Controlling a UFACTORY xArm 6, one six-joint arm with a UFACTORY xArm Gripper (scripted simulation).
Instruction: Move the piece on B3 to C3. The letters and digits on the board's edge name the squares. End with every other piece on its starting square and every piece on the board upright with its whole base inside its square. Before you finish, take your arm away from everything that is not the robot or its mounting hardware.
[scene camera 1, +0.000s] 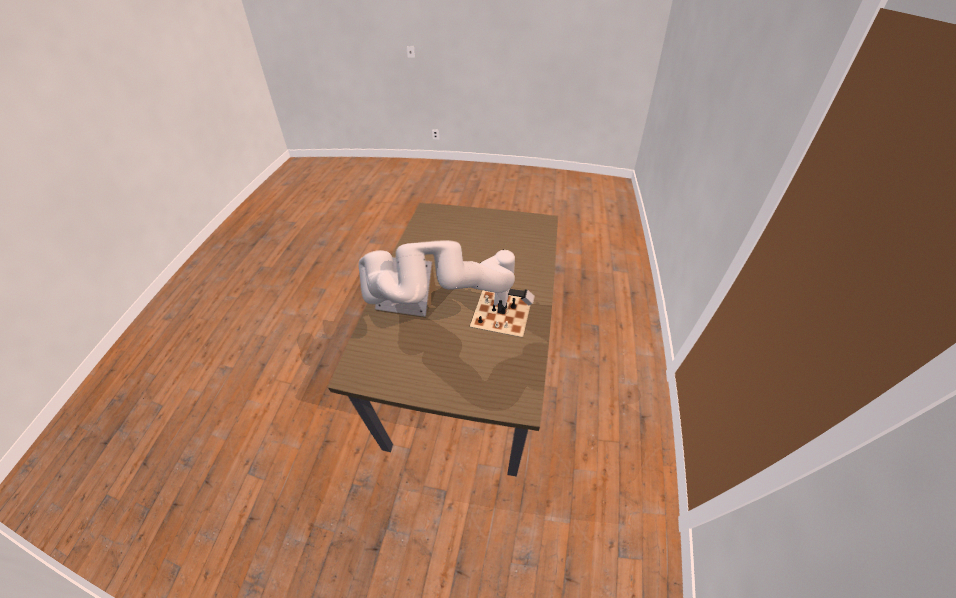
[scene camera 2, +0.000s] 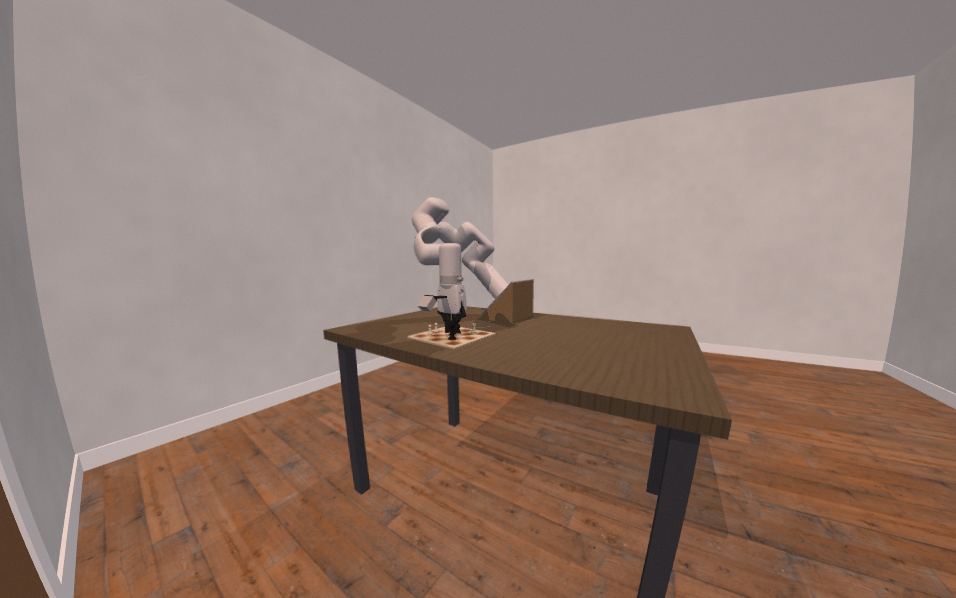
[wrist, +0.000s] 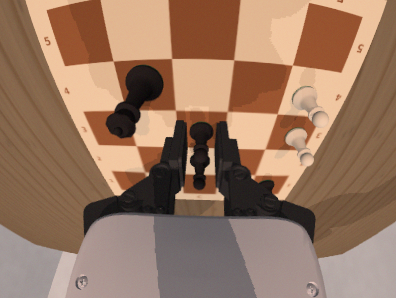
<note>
In view: the gripper (scene camera 2: 451, 333), a tall black piece (wrist: 143, 82) and a chessboard (scene camera 1: 517, 317).
The chessboard is seen too in scene camera 2 (scene camera 2: 440, 338) and in the wrist view (wrist: 244, 69). The gripper shows as well in the wrist view (wrist: 201, 135).
</note>
